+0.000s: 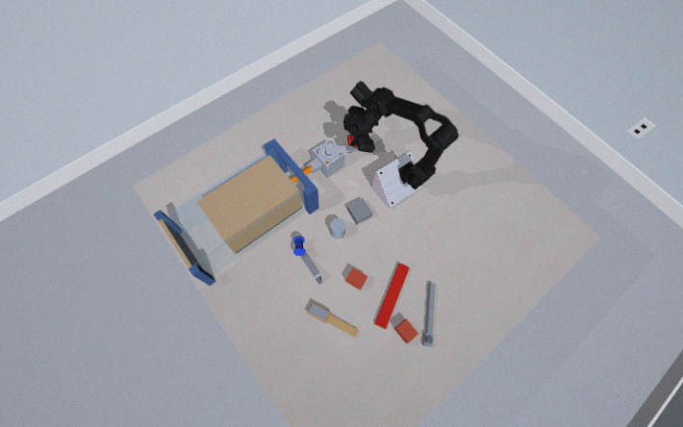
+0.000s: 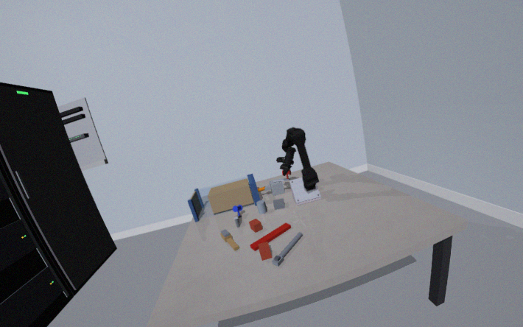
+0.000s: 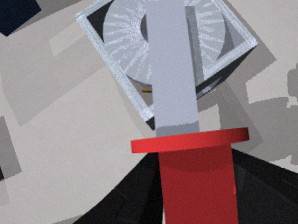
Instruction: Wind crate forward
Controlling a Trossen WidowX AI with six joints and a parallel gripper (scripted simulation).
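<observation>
My gripper tip is 20 mm short of the red-knobbed handle, 10 mm to the left of it and 30 mm above it. Also, from my gripper tip: red knob (20 mm behind, 10 mm to the left); blue frame (230 mm ahead, 30 mm to the right, 20 mm below); grey winch (60 mm ahead, 40 mm to the right, 100 mm below).
</observation>
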